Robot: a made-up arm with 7 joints. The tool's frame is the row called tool. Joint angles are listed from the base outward.
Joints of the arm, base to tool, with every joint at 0 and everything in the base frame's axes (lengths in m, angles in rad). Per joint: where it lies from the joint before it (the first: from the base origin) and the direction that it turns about. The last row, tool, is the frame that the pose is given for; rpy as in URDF.
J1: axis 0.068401 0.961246 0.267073 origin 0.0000 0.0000 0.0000
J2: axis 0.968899 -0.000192 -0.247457 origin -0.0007 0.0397 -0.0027
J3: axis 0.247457 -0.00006 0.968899 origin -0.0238 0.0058 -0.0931
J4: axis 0.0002 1 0.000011 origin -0.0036 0.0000 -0.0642
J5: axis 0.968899 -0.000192 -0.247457 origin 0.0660 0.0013 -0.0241
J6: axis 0.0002 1 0.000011 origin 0.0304 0.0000 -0.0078
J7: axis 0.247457 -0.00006 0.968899 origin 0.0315 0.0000 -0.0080
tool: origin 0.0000 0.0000 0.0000 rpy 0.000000 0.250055 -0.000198
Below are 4 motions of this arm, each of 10 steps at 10 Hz.
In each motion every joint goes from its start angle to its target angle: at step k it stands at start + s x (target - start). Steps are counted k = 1, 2, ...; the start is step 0. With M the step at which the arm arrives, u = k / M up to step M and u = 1 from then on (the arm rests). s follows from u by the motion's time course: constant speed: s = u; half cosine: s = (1 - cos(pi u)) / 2; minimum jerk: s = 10 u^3 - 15 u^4 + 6 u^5.
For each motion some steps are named. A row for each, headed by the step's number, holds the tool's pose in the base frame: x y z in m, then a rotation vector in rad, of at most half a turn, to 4 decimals.
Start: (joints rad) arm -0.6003 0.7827 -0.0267 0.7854 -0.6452 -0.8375 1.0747
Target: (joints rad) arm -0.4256 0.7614 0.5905 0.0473 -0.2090 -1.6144 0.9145
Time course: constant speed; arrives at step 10
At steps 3, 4, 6, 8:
3: 0.1758 0.1891 -0.0851 -0.2237 -1.0741 1.1491
4: 0.1697 0.1879 -0.0762 -0.2486 -1.2283 1.0833
6: 0.1548 0.1852 -0.0601 -0.2686 -1.5405 0.9356
8: 0.1372 0.1819 -0.0471 -0.2445 -1.8511 0.7607

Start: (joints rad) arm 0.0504 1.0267 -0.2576 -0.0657 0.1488 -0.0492 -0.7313
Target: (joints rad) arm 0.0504 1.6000 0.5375 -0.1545 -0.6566 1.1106 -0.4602
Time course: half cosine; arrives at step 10
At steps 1, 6, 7, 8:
1: 0.1029 0.1627 -0.1422 0.9721 0.7037 -1.0671
6: 0.1298 0.2153 -0.0356 0.7973 0.8784 -0.1885
7: 0.1313 0.2162 -0.0111 0.7381 0.8860 -0.0620
8: 0.1316 0.2142 0.0078 0.6914 0.8916 0.0187

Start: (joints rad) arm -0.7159 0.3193 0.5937 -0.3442 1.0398 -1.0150 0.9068
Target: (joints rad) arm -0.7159 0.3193 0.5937 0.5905 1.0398 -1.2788 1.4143
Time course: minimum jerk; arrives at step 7
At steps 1, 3, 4, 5, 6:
1: 0.1655 0.0993 -0.0349 0.8303 -2.0011 0.7320
3: 0.1871 0.1094 -0.0630 0.6306 -1.8174 0.7457
4: 0.1974 0.1141 -0.0883 0.4804 -1.6595 0.7859
5: 0.2015 0.1159 -0.1110 0.3593 -1.5147 0.8383
6: 0.2020 0.1160 -0.1235 0.2966 -1.4317 0.8735

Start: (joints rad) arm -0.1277 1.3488 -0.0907 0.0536 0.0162 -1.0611 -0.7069
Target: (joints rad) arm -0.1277 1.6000 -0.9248 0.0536 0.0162 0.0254 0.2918
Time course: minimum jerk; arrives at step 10
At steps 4, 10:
4: 0.1273 0.1790 -0.0827 1.2566 0.0277 -1.1886
10: 0.0818 0.2135 -0.1191 1.5861 0.6203 -0.5808

